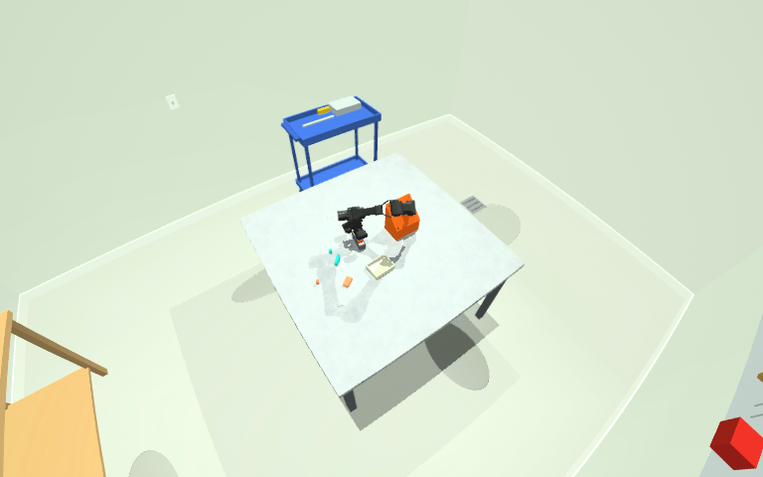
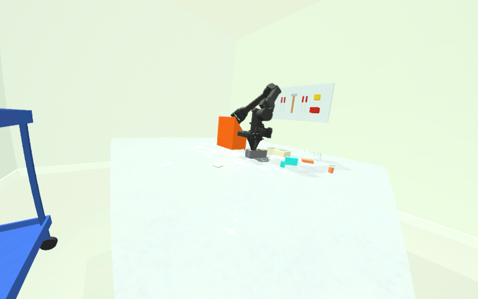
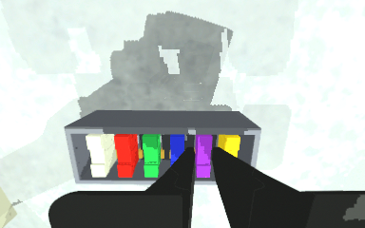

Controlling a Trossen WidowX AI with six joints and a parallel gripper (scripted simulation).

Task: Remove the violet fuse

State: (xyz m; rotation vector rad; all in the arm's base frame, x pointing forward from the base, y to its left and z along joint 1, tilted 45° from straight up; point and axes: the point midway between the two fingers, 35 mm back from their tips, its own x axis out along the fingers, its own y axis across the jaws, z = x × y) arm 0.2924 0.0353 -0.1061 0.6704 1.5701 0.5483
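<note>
Now: the cream tray 1 cm behind my gripper tip, 25 cm to the left of it and 3 cm below it.
</note>
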